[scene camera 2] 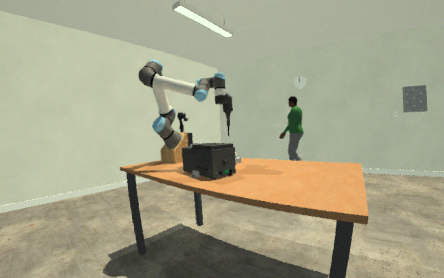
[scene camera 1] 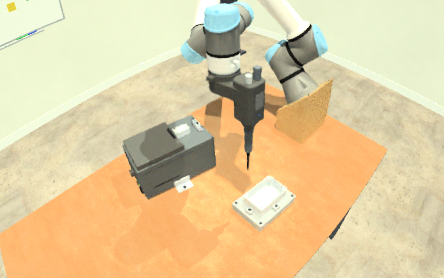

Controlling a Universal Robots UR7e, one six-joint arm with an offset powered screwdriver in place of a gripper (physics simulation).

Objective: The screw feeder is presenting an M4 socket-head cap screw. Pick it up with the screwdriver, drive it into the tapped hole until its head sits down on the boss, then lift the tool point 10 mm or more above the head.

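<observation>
My screwdriver (scene camera 1: 248,168) (scene camera 2: 229,134) points straight down in the air, away from the feeder's presenting spot. In scene camera 1 its thin dark bit tip shows above and a little left of the white box; whether a screw sits on the tip is too small to tell. The dark screw feeder (scene camera 1: 180,167) (scene camera 2: 202,159) stands on the table, with a small light presenting part (scene camera 1: 197,124) at its top corner. The open white box (scene camera 1: 265,196) sits on a pale base plate (scene camera 1: 260,223). Its bosses and tapped holes are too small to read clearly.
A wooden panel (scene camera 1: 302,117) (scene camera 2: 172,152) stands by the arm's base on the orange table (scene camera 1: 340,165) (scene camera 2: 300,182). A white bracket (scene camera 1: 183,185) is at the feeder's lower side. A person in green (scene camera 2: 295,122) stands beyond the table.
</observation>
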